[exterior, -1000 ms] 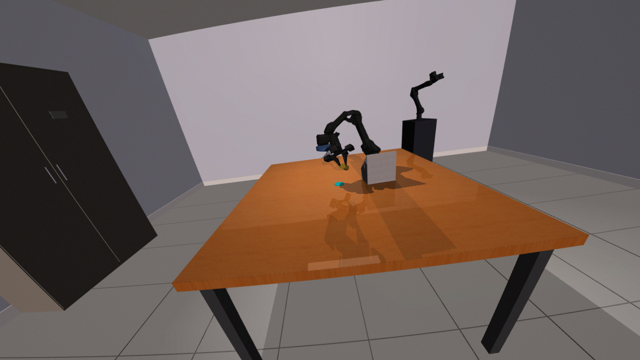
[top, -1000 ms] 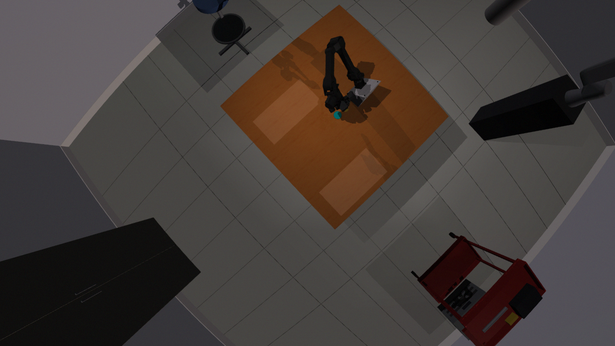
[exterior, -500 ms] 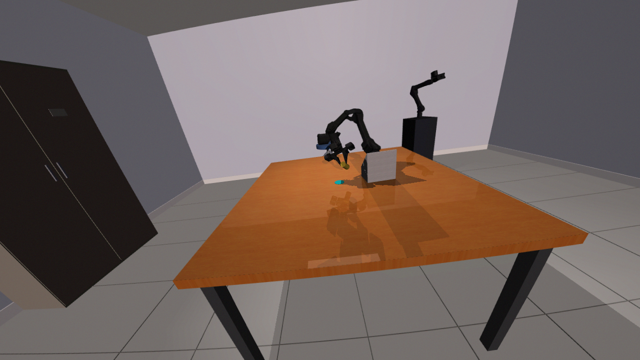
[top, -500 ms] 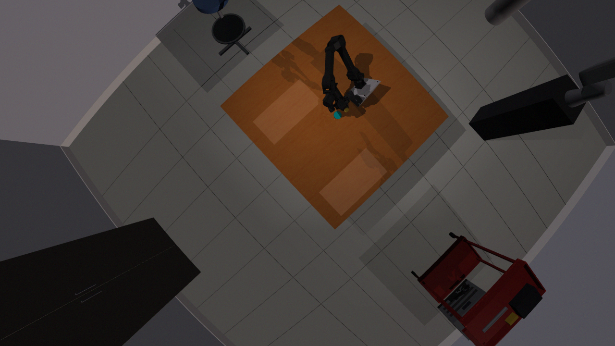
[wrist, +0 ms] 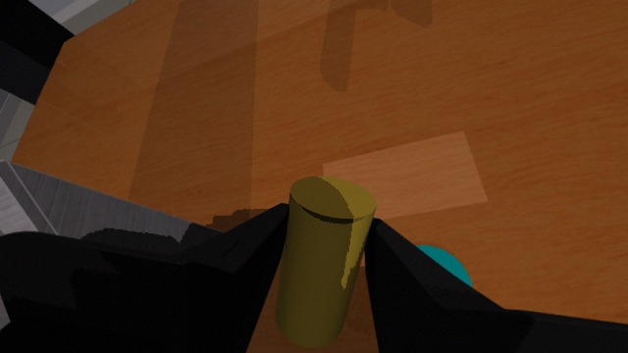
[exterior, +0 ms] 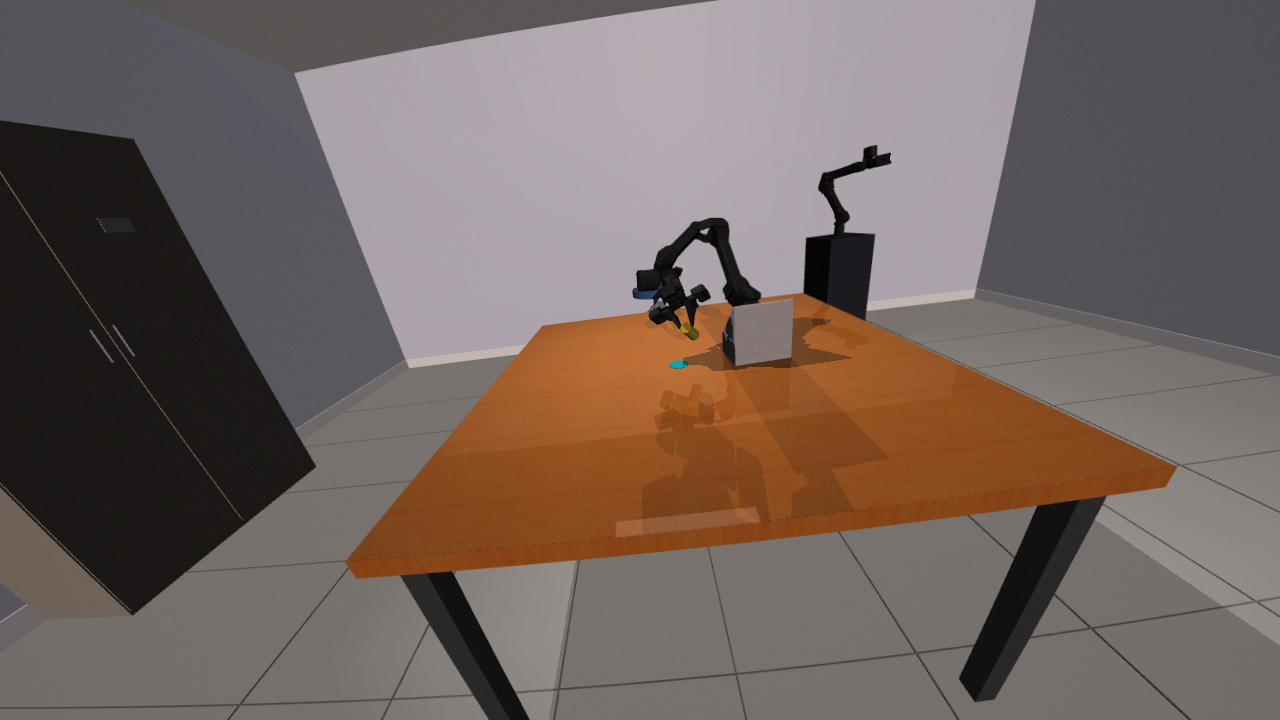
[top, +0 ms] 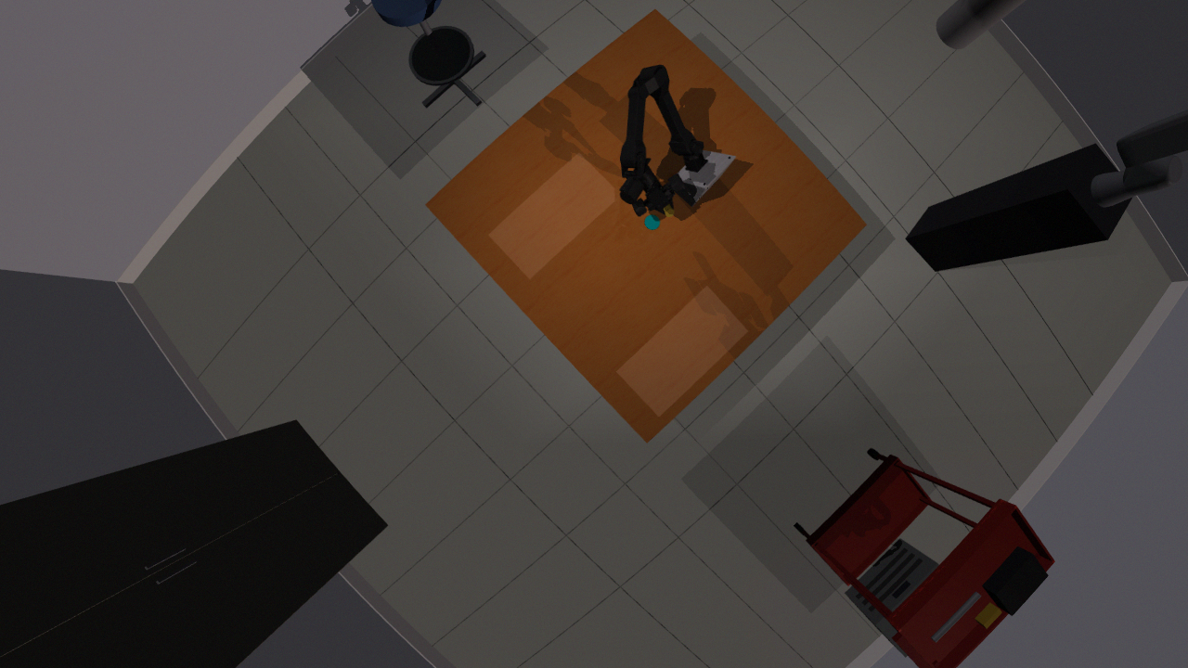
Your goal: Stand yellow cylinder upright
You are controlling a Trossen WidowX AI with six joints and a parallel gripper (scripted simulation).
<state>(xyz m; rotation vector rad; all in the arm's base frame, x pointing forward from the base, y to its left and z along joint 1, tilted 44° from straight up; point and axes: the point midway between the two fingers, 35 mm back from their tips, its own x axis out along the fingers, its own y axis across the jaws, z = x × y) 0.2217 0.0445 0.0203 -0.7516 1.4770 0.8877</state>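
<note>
My gripper tip is 12 cm above the cyan circle, 3 cm to the left of it and 3 cm short of it. Round my gripper tip: yellow tall cylinder: 1 cm to the right, 1 cm below, 1 cm behind.
</note>
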